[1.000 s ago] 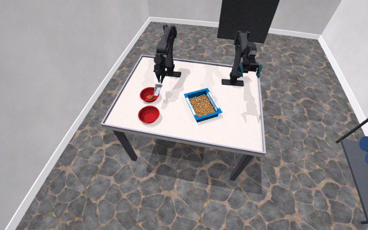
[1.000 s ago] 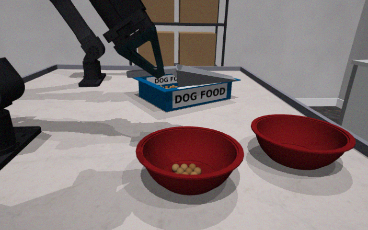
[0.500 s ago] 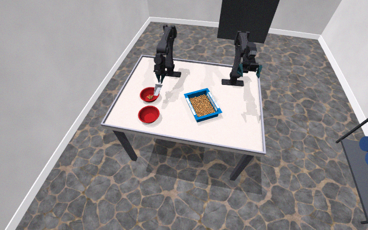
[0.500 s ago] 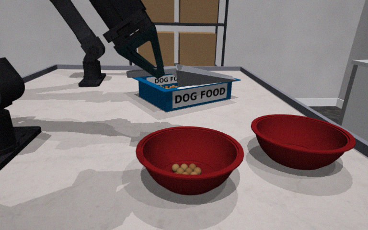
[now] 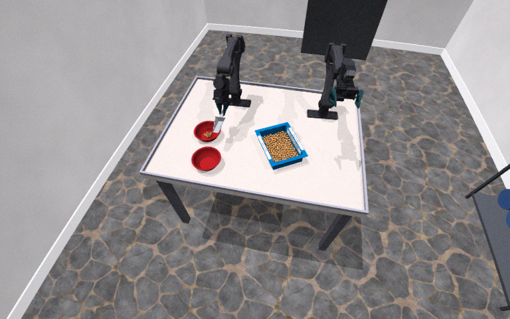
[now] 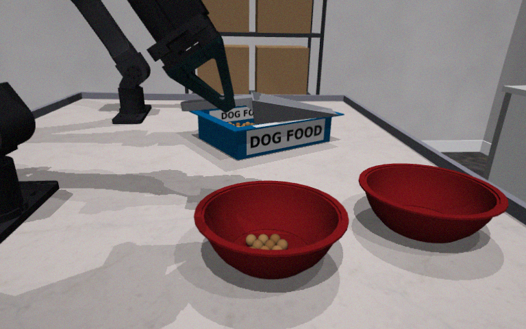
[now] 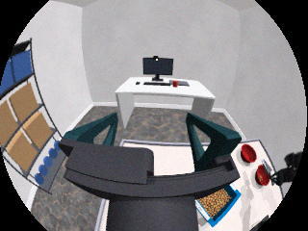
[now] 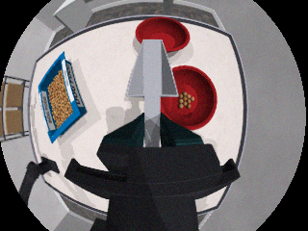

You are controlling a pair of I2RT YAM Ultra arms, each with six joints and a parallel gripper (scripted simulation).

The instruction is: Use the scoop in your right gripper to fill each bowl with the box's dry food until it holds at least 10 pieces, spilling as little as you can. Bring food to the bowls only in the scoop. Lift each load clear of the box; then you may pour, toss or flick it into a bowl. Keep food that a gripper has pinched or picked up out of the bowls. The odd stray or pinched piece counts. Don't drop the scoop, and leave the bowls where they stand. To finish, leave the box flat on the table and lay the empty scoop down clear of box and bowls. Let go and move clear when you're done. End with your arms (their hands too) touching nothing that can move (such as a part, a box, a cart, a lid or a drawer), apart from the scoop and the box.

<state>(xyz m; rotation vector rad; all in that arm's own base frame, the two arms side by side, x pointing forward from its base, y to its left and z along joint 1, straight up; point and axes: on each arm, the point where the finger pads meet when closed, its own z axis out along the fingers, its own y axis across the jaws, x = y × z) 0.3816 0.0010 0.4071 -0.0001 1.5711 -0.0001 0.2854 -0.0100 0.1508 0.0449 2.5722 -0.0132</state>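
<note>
Right now my right hand is 6 cm short of the blue dog food box, 35 cm to the right of it and 11 cm above it. Round my right hand: grey scoop (4 cm ahead, 1 cm below).
</note>
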